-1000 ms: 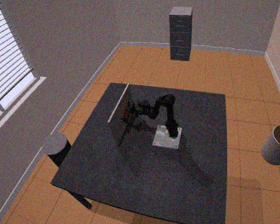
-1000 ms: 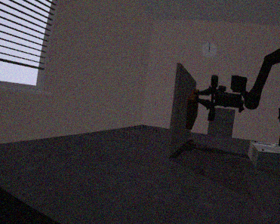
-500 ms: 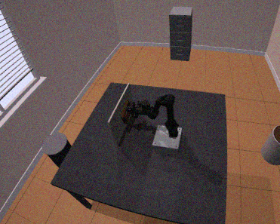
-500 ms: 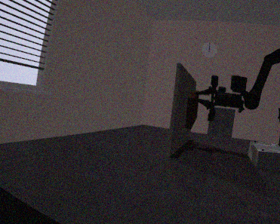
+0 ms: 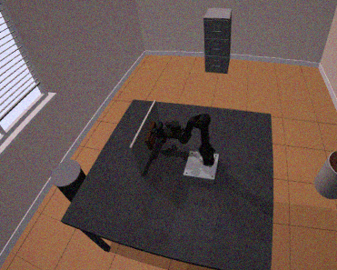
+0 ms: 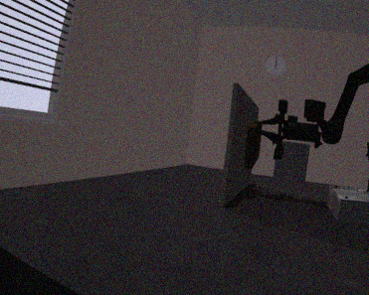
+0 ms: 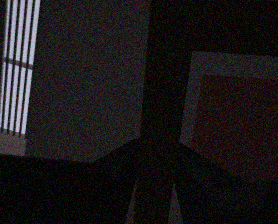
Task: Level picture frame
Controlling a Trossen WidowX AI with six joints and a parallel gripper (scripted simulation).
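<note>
The picture frame is 50 mm below my gripper tip, 10 mm to the right of it and 10 mm ahead of it. Round my gripper tip: upright wall panel: 70 mm below, 20 mm ahead.
</note>
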